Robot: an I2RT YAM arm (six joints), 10 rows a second.
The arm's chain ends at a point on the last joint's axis. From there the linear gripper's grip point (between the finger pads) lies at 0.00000 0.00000 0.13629 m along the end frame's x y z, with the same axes.
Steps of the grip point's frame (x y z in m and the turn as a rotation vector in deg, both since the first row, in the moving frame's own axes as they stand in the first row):
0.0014, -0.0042, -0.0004, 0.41, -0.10, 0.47
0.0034, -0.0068, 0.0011, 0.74, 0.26, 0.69
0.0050, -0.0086, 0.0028, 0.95, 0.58, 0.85
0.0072, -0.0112, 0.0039, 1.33, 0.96, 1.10
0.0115, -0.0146, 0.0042, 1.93, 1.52, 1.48
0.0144, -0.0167, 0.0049, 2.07, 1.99, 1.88
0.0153, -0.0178, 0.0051, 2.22, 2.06, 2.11
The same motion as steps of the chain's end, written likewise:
0.0016, -0.0032, -0.0004, 0.41, -0.10, 0.47
0.0028, -0.0050, 0.0011, 0.74, 0.26, 0.69
0.0036, -0.0064, 0.0028, 0.95, 0.58, 0.85
0.0049, -0.0081, 0.0040, 1.33, 0.96, 1.10
0.0078, -0.0101, 0.0043, 1.93, 1.52, 1.48
0.0096, -0.0119, 0.0051, 2.07, 1.99, 1.88
0.0103, -0.0126, 0.0053, 2.22, 2.06, 2.11

